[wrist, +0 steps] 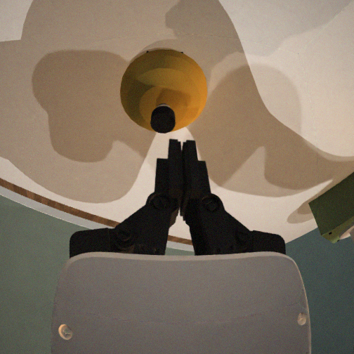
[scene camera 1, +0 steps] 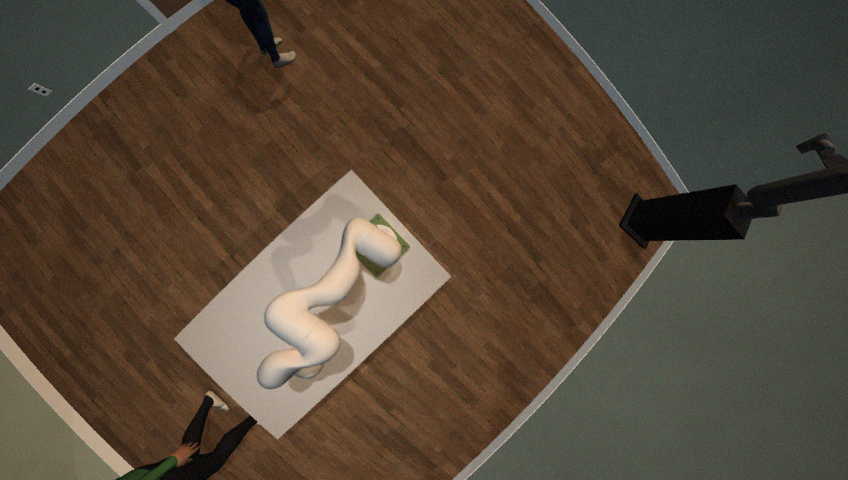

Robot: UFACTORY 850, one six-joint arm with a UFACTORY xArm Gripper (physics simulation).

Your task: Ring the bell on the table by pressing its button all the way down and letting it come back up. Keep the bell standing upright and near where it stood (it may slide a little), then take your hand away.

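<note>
The bell is a yellow-orange dome (wrist: 172, 75) standing upright on the table (scene camera 1: 238, 333), in the upper middle of the wrist view. Its black button (wrist: 163, 119) shows at the near side of the dome in that view. My gripper (wrist: 179, 155) is shut and empty. Its fingertips appear a little below the button in the wrist view, apart from it in the picture; the height between them is hard to tell. In the scene view the bell does not show, and my fingers are hidden by the arm.
The white arm (scene camera 1: 303, 327) stretches over the table. A green block (wrist: 337, 210) (scene camera 1: 376, 267) with a white part lies near the arm's base end. People's legs (scene camera 1: 257, 26) (scene camera 1: 199, 419) show near the table, and a black pedestal (scene camera 1: 690, 214) stands at the right.
</note>
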